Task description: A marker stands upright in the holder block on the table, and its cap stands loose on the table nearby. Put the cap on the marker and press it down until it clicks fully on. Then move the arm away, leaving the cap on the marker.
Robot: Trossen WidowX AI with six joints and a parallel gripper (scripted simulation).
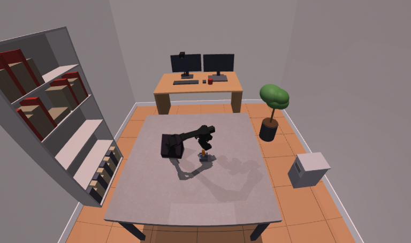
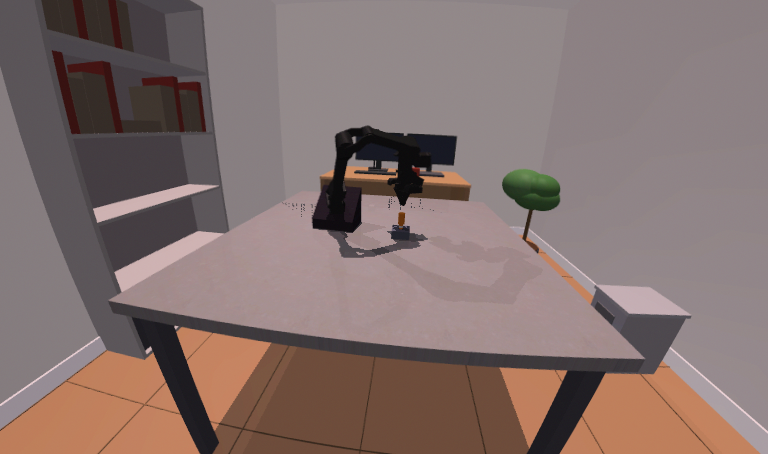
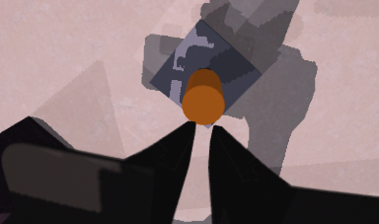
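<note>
The orange cap lies 6 cm below my gripper tip. Round my gripper tip: holder block: 12 cm below.
</note>
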